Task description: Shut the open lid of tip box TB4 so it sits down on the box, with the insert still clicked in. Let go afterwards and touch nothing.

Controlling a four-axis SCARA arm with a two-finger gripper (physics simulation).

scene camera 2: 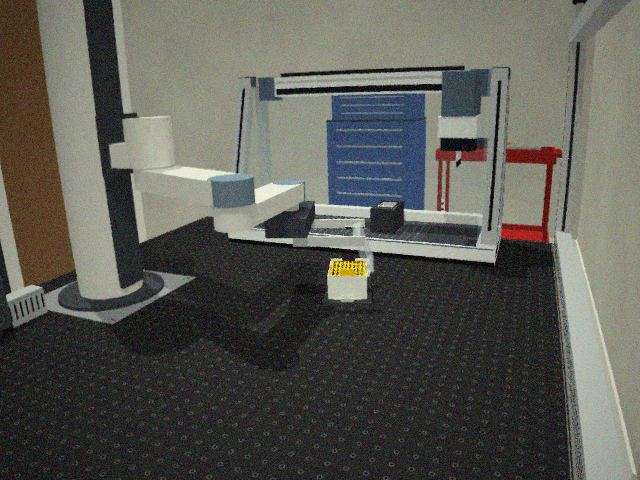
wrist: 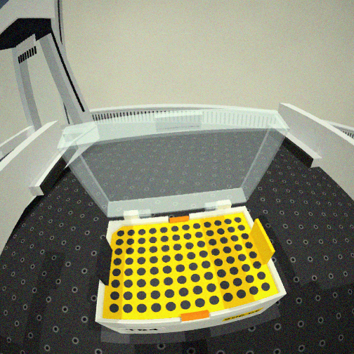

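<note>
I can see a clear lid (wrist: 158, 162). A yellow insert (wrist: 159, 270) is visible to me too. My own gripper (wrist: 173, 118) appears there as well, and I also find it in the scene at (scene camera 2: 364, 231).
</note>
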